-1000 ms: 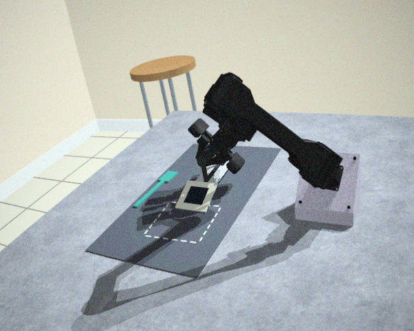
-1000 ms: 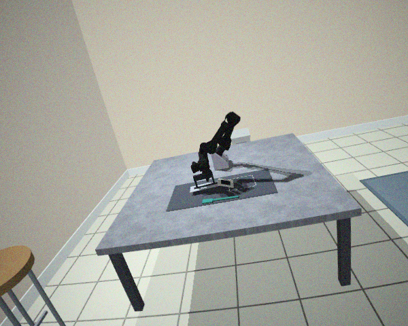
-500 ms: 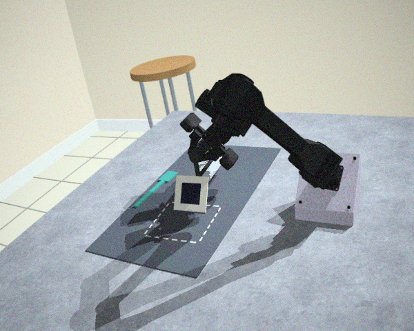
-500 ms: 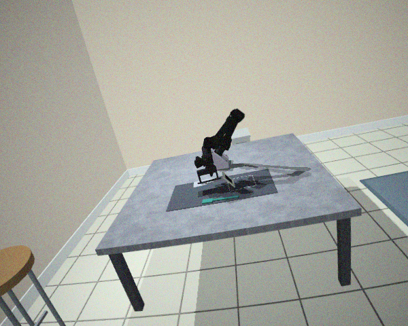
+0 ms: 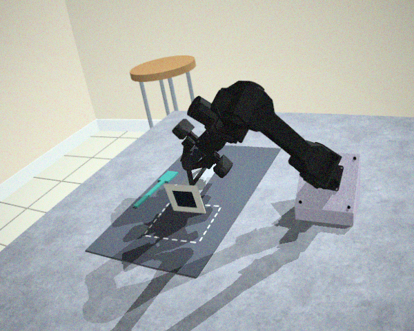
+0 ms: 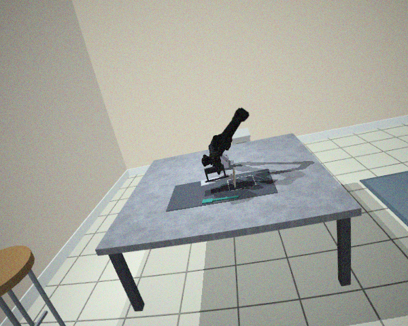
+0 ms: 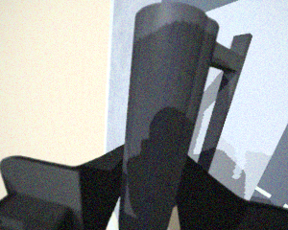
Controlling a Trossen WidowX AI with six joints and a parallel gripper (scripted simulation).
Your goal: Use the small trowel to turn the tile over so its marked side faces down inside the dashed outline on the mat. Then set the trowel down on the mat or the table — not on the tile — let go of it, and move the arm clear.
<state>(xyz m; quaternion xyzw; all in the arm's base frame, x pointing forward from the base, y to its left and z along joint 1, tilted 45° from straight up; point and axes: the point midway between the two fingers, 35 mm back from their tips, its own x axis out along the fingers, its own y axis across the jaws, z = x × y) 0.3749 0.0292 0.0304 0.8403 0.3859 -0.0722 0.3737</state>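
Now: gripper tip 10 mm to the left of the dark mat and 120 mm above it. From my gripper tip the other things lie so: teal trowel (140 mm ahead, 20 mm to the right, 100 mm below); then cream tile (40 mm behind, 80 mm to the left, 60 mm below).
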